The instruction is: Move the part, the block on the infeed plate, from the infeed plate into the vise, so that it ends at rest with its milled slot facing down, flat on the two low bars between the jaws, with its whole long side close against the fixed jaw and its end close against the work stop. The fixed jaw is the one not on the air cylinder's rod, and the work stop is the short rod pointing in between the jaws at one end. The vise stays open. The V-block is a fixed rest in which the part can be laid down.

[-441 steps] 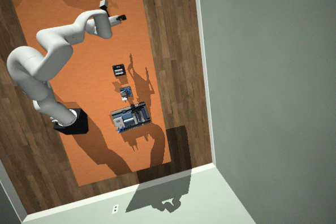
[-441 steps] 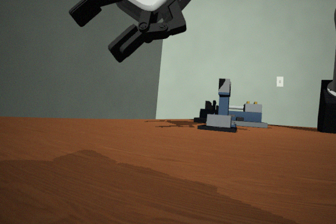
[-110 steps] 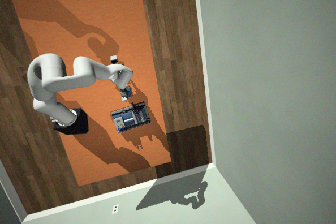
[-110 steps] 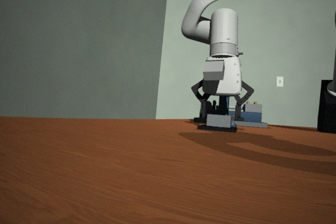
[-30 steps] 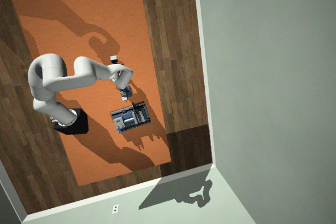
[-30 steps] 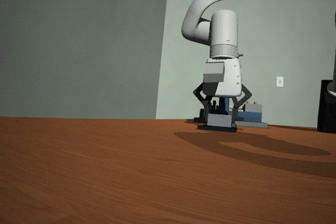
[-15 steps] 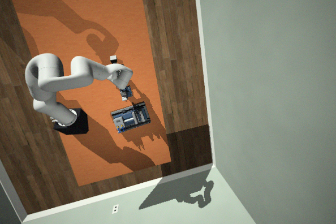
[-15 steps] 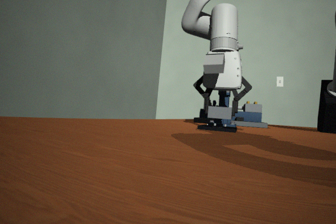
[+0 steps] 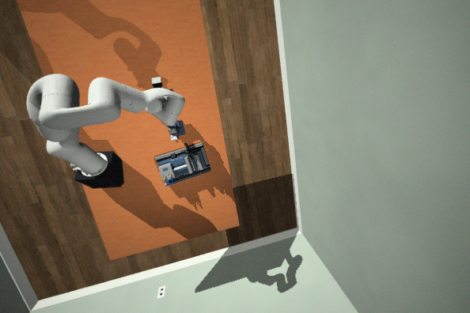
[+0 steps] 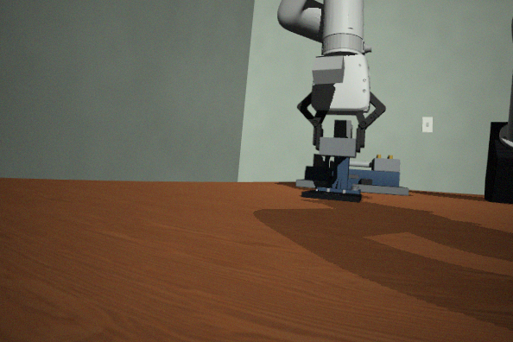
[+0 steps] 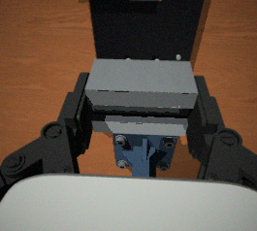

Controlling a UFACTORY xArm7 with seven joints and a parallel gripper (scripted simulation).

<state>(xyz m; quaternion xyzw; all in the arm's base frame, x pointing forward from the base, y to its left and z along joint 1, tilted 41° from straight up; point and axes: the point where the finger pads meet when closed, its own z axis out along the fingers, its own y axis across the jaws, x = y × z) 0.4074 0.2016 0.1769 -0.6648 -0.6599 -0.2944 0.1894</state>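
My gripper is now 1 cm to the right of the dark infeed plate and 9 cm above it. From my hand the other things lie so: blue upright (2 cm ahead, 18 cm to the right, 4 cm below); then grey part (right at my hand); then work stop (8 cm ahead, 35 cm to the right, 1 cm below).
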